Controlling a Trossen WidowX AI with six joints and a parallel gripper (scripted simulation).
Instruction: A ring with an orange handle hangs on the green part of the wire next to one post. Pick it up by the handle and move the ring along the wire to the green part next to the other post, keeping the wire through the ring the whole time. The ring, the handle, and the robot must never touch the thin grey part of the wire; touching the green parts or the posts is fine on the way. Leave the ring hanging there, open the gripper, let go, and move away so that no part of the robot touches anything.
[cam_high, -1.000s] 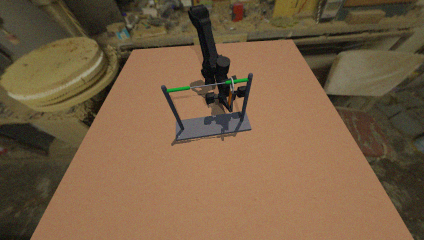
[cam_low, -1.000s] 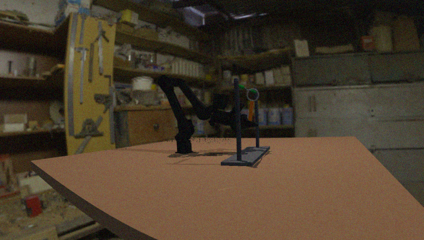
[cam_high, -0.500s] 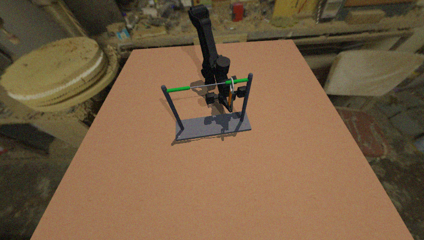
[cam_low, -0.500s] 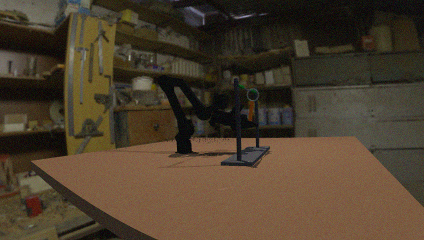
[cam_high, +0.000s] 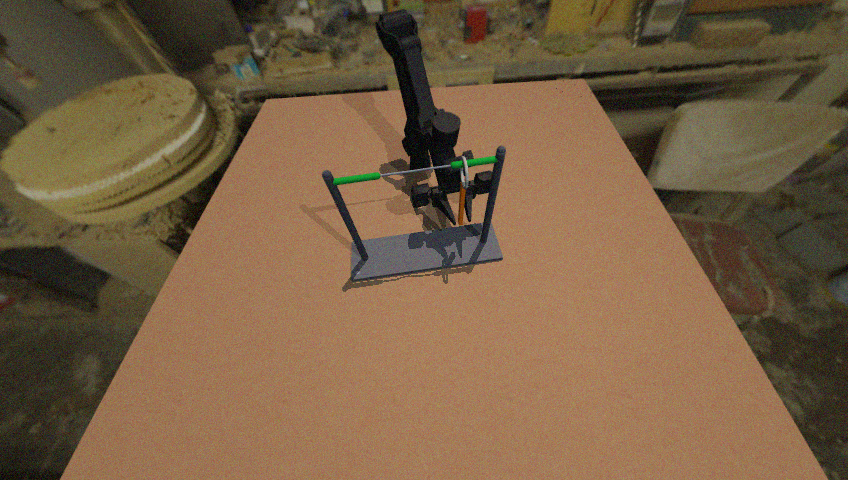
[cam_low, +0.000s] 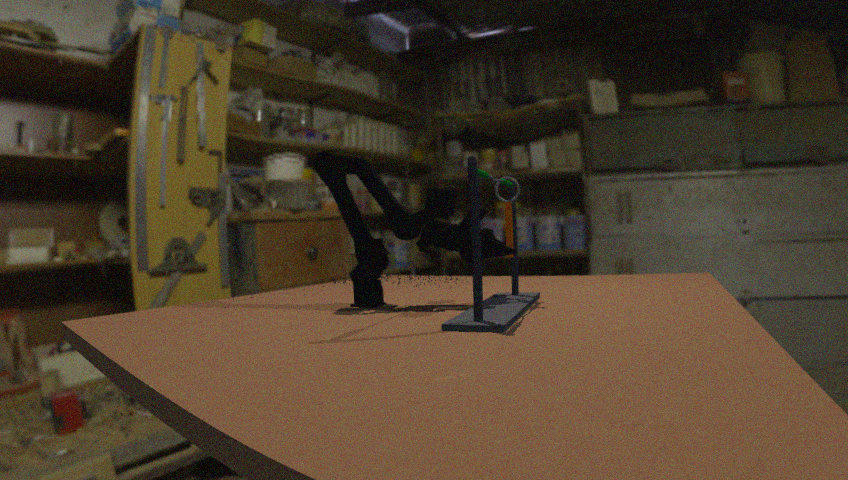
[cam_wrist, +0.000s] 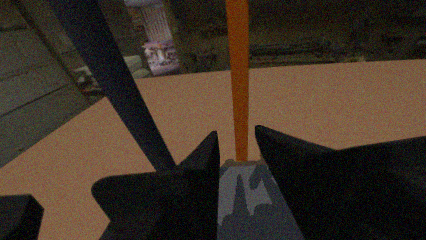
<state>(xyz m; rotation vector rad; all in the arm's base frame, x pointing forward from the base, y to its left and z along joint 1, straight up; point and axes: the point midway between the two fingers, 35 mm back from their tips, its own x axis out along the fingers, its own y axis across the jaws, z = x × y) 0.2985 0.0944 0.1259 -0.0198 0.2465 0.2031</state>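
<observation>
Right now the ring with orange handle is 1 cm behind my gripper tip and 9 cm above it.
</observation>
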